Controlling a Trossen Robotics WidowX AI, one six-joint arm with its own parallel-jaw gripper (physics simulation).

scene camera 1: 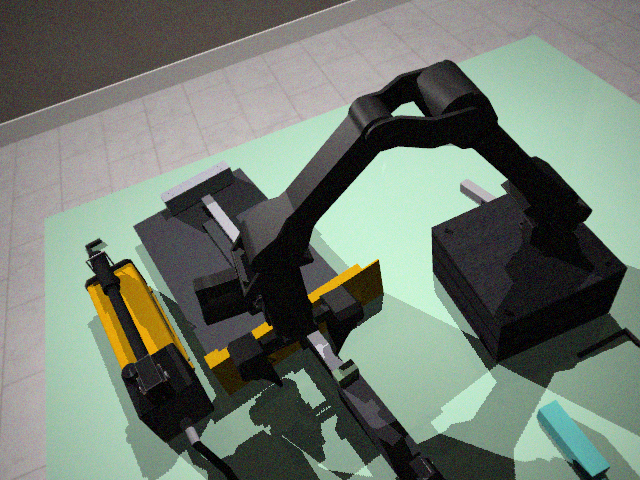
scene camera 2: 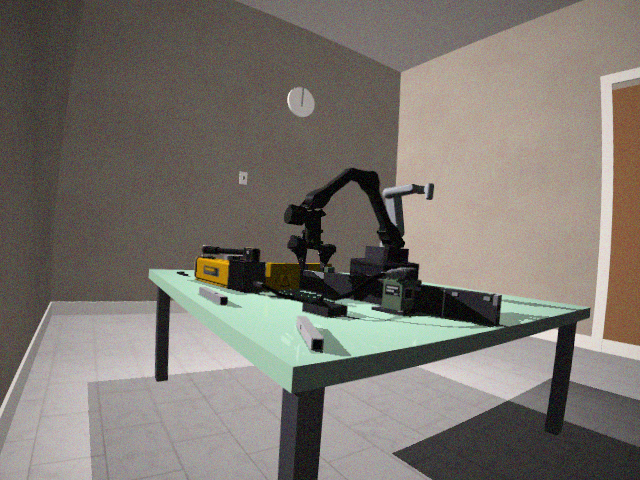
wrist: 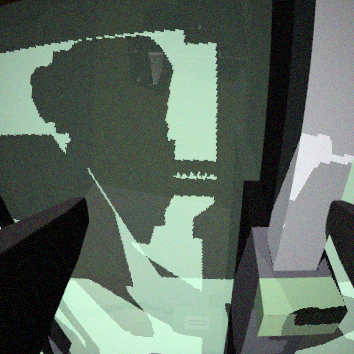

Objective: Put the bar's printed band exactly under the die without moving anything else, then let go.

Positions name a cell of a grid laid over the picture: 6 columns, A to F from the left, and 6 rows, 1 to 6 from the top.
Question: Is my gripper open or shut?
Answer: Open.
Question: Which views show my gripper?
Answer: Scene camera 1, scene camera 2 and the wrist view: all of them.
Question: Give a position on a long grey bar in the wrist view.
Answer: F4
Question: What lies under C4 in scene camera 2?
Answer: A yellow and black pump unit.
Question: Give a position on a cyan tool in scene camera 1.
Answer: At F6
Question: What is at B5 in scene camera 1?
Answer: A yellow and black pump unit.
